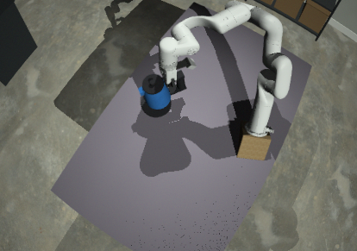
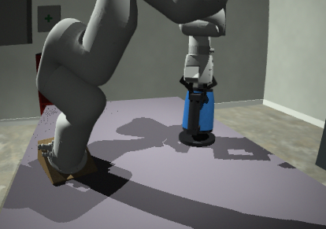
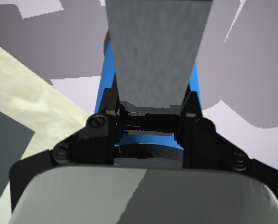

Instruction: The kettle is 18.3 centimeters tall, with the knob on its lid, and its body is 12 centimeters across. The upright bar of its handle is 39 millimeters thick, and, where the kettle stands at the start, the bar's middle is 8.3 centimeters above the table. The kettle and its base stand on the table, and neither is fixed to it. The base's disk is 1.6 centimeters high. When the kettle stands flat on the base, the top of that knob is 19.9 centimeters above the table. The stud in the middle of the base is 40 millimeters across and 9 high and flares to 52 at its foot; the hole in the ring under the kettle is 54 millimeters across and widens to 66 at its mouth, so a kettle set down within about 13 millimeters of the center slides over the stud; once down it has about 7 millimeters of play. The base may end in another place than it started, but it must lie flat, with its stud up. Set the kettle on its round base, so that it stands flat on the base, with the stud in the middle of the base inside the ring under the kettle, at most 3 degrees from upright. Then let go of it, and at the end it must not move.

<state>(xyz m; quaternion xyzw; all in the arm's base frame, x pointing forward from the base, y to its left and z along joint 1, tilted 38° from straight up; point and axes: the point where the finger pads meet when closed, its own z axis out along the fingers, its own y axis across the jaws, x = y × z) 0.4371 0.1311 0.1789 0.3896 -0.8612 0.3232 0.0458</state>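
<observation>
Now: hand 20 mm short of the blue kettle, 20 mm to the right of it and 50 mm above it. The rest, counted from my hand: round black base: 40 mm ahead, 50 mm to the left, 180 mm below.
</observation>
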